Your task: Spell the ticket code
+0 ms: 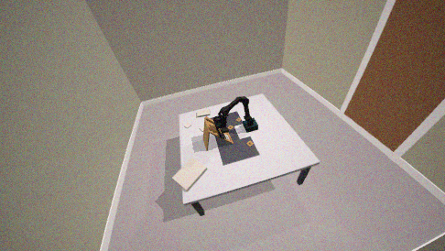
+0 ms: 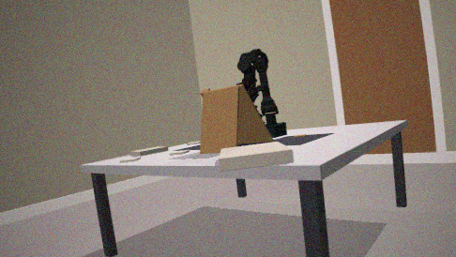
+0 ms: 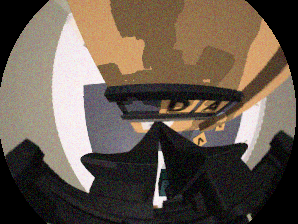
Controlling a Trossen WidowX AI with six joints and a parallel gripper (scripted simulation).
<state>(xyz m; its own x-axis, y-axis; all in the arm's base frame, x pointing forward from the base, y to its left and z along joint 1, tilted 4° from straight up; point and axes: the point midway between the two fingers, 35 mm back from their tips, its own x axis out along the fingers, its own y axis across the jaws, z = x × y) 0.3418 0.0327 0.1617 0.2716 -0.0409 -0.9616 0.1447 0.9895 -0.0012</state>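
My gripper tip is now 2 cm short of the orange letter tile, 4 cm to the left of it and 2 cm above it. From my gripper tip the other things lie so: white ticket (4 cm behind, 10 cm below); cream book (47 cm ahead, 19 cm to the left, 16 cm below); dark mat (16 cm behind, 7 cm to the right, 17 cm below).
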